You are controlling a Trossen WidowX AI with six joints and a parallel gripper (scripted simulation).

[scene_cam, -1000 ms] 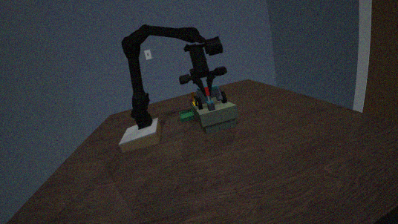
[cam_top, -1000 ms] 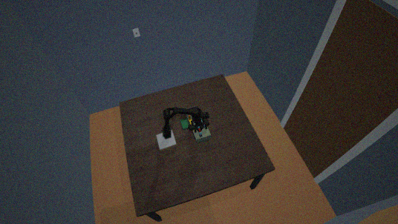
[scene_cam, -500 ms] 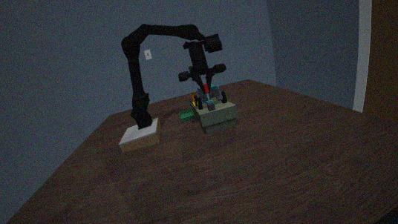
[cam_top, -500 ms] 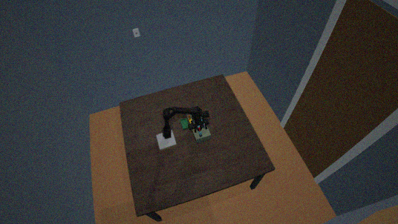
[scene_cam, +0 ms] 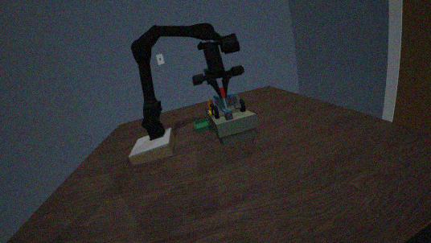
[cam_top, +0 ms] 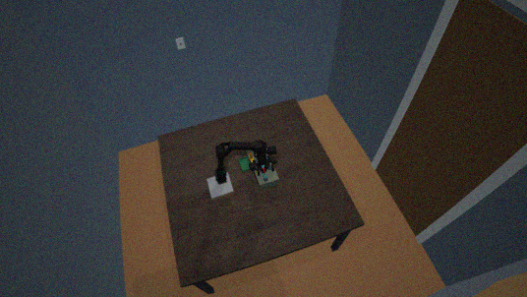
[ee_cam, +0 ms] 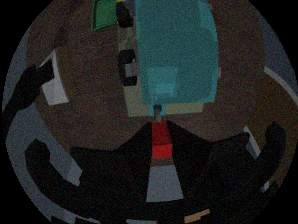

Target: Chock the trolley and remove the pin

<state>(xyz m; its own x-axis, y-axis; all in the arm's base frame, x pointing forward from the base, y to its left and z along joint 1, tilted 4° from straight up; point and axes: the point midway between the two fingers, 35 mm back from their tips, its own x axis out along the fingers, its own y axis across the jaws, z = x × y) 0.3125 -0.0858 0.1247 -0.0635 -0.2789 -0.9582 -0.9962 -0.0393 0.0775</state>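
Now: gripper tip 21 cm to the right of the green tray, 17 cm above it and 10 cm past it. Round my gripper tip: grey-green ramp block: 12 cm below, 10 cm to the left, 2 cm ahead; then trolley: 9 cm to the left, 5 cm below, 2 cm ahead; then red-headed stop pin: right at my gripper tip.
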